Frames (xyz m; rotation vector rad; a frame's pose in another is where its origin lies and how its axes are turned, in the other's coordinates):
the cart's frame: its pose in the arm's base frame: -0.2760 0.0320 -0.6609 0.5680 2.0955 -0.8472
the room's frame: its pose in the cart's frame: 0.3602 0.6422 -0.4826 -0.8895 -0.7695 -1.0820
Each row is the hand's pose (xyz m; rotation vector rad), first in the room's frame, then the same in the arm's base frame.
Working: the room's frame: its pose in the arm's base frame: -0.3234 0.8565 -0.9659 -1.2581 1.6583 -0.4184

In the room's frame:
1: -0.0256 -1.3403 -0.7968 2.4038 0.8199 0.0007
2: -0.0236 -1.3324 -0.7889 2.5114 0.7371 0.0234
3: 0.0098 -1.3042 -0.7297 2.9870 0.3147 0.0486
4: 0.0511 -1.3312 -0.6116 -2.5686 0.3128 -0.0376
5: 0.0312 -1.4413 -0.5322 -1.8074 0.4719 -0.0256
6: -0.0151 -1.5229 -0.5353 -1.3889 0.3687 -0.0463
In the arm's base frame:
1: -0.2744 0.1205 0.4081 0.8607 0.4980 -2.0898
2: -0.2720 0.1241 0.3976 0.9277 0.3864 -2.0364
3: -0.2369 0.1223 0.3330 1.1646 -0.1575 -1.7935
4: -0.1224 0.1072 0.2778 1.4796 -0.9928 -1.3326
5: 0.0036 0.1013 0.3319 1.7925 -1.7198 -0.8638
6: 0.0443 0.1079 0.4162 2.0471 -2.0745 -0.6177

